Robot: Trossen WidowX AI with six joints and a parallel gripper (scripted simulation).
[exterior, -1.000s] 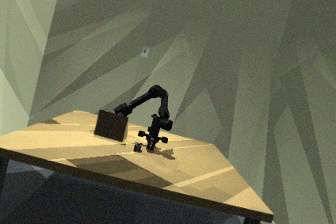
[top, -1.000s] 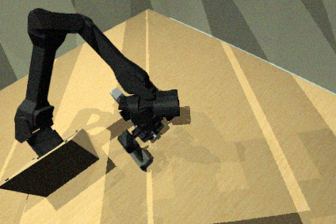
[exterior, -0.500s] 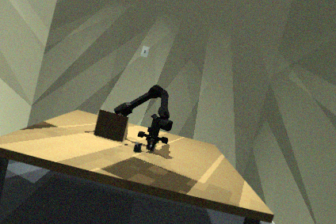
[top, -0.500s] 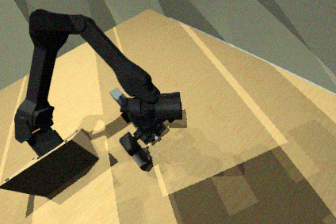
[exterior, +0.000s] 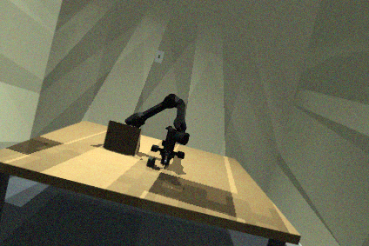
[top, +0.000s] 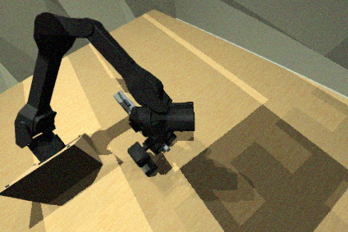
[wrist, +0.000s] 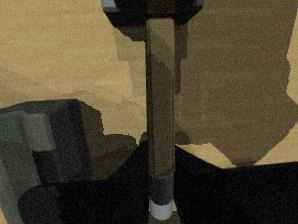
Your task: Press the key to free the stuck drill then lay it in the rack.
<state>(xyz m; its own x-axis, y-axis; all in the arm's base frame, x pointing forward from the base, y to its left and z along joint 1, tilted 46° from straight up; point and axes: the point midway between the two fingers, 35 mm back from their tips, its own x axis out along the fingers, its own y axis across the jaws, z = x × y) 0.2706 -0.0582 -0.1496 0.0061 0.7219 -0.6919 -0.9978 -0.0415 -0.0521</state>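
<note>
The drill is 40 mm to the left of my gripper tip and 40 mm above it. The rest, counted from my gripper tip: grey holder block (10 mm behind, 170 mm to the left, 30 mm above); then key (10 mm behind, 190 mm to the left, 40 mm above); then rack (70 mm behind, 10 mm above).
</note>
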